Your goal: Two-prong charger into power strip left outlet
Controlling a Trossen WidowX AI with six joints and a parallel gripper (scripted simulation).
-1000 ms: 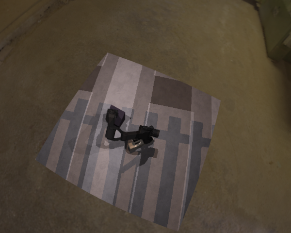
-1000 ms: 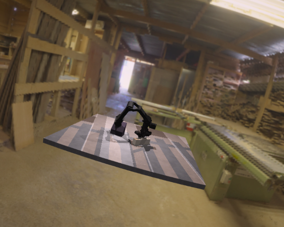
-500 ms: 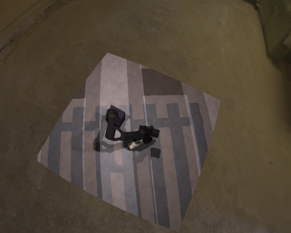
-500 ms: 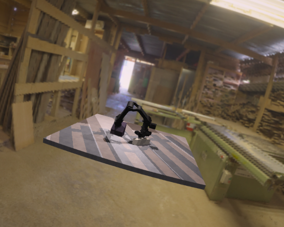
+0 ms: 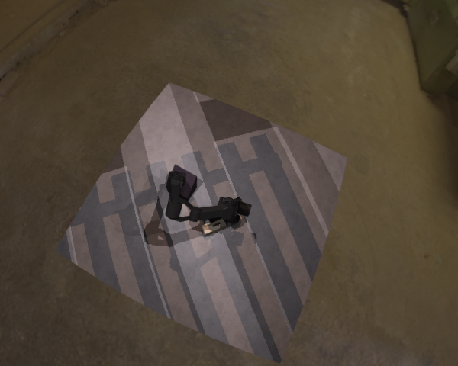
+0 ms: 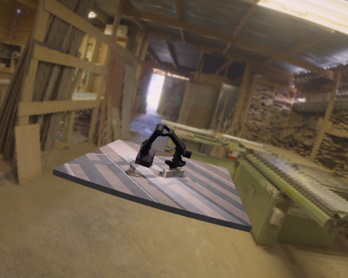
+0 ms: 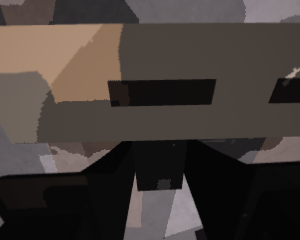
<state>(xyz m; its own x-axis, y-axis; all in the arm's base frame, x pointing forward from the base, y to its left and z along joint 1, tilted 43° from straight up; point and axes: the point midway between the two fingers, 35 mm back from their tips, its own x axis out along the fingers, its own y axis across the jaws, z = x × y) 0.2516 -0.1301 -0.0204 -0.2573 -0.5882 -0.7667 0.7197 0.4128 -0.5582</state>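
Now: gripper tip 10 mm to the left of the black two-prong charger, 10 mm below it and 10 mm short of it.
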